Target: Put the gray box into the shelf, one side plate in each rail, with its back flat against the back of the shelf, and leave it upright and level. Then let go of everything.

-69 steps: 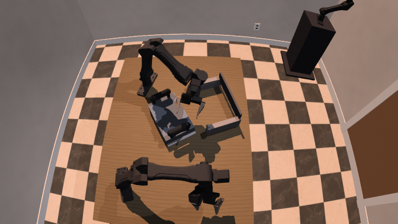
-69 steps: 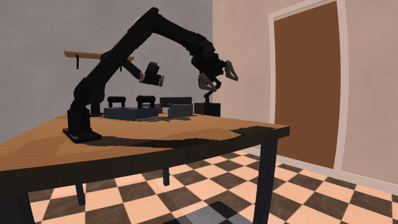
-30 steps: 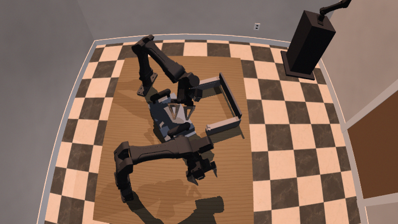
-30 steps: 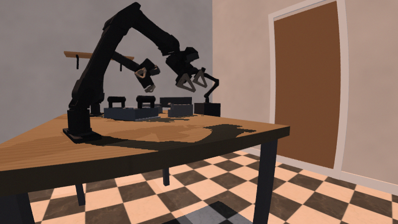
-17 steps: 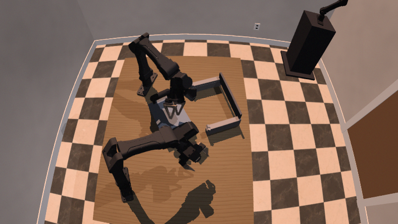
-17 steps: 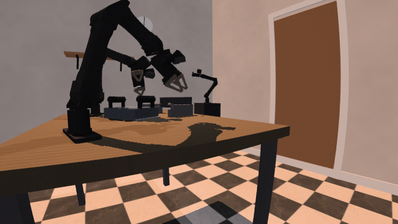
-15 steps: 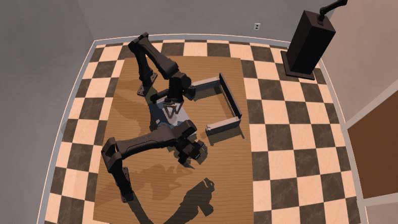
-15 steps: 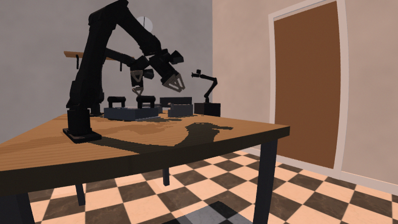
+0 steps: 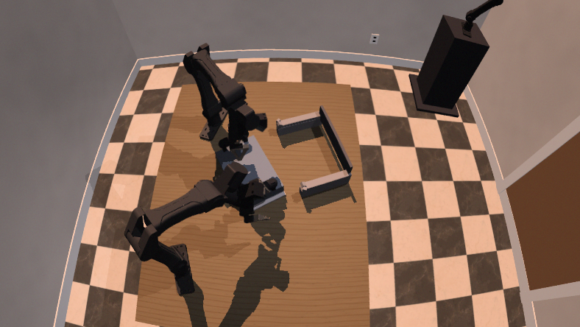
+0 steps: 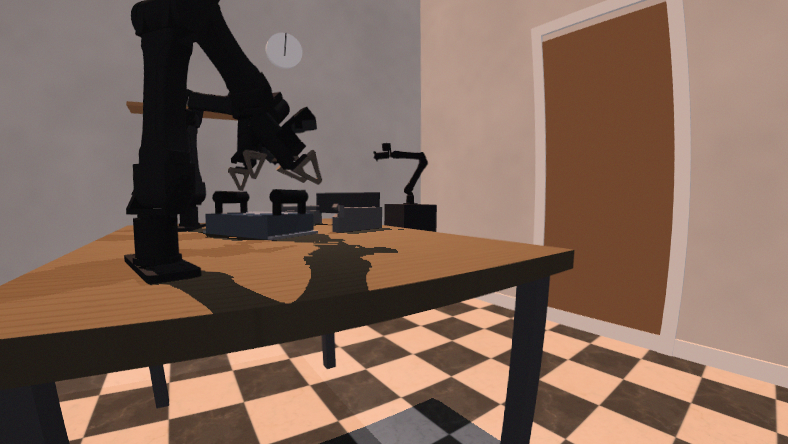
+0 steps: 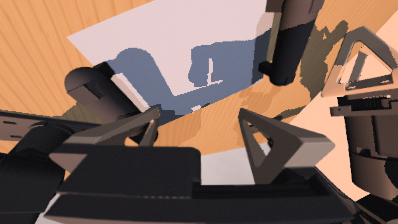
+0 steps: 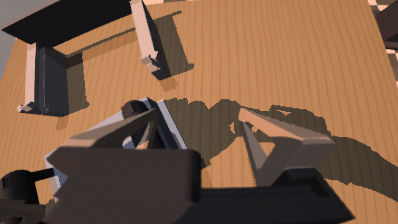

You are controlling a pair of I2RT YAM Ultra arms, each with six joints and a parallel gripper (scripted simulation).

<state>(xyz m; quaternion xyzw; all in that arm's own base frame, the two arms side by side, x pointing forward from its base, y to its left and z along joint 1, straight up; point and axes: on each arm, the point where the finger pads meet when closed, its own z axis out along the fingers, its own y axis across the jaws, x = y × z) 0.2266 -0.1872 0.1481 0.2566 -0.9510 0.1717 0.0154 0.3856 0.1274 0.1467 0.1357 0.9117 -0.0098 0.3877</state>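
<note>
Now: left hand 9 cm above the gray box, 3 cm short of it and 2 cm to the left of it. The rest, counted from my left hand: shelf back wall: 36 cm ahead, 13 cm to the left, 7 cm below.
My right gripper is now 110 mm past the gray box, 180 mm to the right of it and 90 mm above it. From my right hand the other things lie so: shelf back wall 230 mm ahead, 340 mm to the left, 70 mm below.
</note>
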